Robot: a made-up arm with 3 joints. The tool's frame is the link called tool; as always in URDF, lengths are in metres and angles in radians. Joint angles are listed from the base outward. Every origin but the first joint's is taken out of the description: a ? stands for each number. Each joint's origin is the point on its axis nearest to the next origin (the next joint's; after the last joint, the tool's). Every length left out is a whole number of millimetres.
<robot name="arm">
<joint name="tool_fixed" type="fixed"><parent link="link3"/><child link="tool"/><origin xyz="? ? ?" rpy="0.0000 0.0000 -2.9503"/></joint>
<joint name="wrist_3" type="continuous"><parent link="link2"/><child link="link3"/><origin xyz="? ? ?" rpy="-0.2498 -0.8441 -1.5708"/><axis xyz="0 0 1"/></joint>
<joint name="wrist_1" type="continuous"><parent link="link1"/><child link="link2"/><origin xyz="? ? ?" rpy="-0.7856 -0.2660 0.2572"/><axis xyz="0 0 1"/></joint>
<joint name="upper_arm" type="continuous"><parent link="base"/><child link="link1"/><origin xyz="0.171 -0.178 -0.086" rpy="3.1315 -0.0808 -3.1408"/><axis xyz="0 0 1"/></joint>
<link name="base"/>
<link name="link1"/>
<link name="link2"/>
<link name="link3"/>
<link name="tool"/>
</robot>
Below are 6 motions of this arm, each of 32 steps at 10 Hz.
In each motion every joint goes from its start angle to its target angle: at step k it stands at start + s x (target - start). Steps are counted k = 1, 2, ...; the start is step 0. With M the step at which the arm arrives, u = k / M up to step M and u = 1 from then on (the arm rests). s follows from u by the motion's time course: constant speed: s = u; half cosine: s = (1 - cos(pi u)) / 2; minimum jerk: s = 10 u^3 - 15 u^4 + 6 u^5.
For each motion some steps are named. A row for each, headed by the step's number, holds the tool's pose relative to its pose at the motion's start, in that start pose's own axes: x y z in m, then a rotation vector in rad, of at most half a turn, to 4 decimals.
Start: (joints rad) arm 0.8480 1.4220 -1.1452
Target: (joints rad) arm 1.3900 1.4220 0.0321
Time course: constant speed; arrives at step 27
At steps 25, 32:
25: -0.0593 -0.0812 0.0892 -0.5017 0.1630 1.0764
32: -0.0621 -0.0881 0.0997 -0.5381 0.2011 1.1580

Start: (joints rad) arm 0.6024 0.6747 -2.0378
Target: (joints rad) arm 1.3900 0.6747 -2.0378
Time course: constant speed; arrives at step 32
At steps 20, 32:
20: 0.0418 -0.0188 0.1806 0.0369 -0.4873 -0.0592
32: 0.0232 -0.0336 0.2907 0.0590 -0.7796 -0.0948

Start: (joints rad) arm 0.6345 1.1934 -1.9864
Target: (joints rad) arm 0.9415 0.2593 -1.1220
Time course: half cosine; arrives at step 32
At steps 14, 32:
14: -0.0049 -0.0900 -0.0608 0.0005 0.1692 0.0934
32: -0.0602 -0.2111 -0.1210 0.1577 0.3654 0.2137

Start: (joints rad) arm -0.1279 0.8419 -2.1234
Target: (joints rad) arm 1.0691 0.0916 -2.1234
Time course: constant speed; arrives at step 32
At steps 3, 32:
3: 0.0242 -0.0189 0.0180 -0.0006 -0.0580 -0.0584
32: 0.1127 -0.2176 0.2771 0.2811 -0.5848 -0.5603

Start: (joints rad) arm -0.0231 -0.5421 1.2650
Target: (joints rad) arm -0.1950 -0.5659 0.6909
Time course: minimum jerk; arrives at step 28
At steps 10, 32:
10: 0.0156 0.0072 -0.0130 0.0283 -0.0340 -0.1561
32: 0.0628 0.0201 -0.0472 0.1443 -0.1110 -0.6331

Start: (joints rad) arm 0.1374 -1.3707 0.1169
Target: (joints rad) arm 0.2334 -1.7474 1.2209
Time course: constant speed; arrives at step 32
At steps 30, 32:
30: -0.0859 0.0162 -0.0744 0.0839 -0.2493 0.8730
32: -0.0897 0.0163 -0.0806 0.0813 -0.2701 0.9309

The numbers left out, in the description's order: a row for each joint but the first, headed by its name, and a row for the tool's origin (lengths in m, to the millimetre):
tool: 0.009 -0.077 0.000
wrist_3: 0.315 -0.110 0.000
wrist_1: 0.074 -0.143 0.000

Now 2 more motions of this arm.
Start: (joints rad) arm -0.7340 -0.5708 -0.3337
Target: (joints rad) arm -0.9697 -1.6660 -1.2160
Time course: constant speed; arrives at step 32
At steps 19, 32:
19: -0.1001 0.0616 -0.1543 0.5570 0.2161 -0.9901
32: -0.1733 0.1638 -0.2315 0.8851 0.5511 -1.6478

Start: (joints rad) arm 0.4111 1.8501 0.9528
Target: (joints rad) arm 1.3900 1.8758 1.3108
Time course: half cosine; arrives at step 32
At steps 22, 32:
22: -0.0355 -0.0320 0.1418 0.4744 0.5937 0.4429
32: -0.0255 -0.0538 0.1801 0.6441 0.7405 0.5589

